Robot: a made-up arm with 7 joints. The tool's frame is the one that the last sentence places.
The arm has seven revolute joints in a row. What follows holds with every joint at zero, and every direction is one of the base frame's. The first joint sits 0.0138 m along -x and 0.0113 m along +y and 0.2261 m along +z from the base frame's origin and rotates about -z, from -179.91 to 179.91 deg. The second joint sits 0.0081 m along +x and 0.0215 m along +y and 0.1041 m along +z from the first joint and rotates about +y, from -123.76 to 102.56 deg. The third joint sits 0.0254 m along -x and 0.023 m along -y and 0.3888 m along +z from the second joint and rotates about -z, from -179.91 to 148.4 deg. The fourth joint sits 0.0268 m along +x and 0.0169 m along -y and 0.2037 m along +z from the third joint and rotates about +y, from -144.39 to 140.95 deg. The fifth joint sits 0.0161 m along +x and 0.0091 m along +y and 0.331 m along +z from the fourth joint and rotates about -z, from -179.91 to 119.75 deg. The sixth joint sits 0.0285 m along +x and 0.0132 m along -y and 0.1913 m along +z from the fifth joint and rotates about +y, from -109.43 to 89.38 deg. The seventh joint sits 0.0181 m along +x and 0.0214 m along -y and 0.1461 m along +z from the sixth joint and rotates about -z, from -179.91 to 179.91 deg. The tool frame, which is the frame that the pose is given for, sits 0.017 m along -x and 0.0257 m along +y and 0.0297 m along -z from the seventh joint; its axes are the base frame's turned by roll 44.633, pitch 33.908 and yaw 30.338 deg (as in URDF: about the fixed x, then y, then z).
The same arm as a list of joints. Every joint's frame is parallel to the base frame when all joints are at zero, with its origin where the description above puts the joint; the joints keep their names.
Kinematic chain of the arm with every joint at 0, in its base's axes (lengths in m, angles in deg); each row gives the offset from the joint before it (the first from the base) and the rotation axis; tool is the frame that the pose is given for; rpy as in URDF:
joint 1: xyz -0.0138 0.0113 0.2261 axis -z
joint 2: xyz 0.0081 0.0215 0.1041 axis +y
joint 3: xyz -0.0254 -0.0230 0.3888 axis -z
joint 4: xyz 0.0268 -0.0169 0.2037 axis +y
joint 5: xyz 0.0161 0.0091 0.3310 axis -z
joint 6: xyz 0.0285 -0.0132 0.1913 axis +y
joint 7: xyz 0.0181 -0.0214 0.1461 axis -z
tool: xyz -0.0170 0.0257 -0.0297 rpy 44.63 33.91 30.34
Joint limits (deg, base to tool): -179.91..179.91 -123.76..102.56 -179.91..148.40 -144.39..140.95 -179.91..119.75 -109.43..89.38 -179.91..179.91

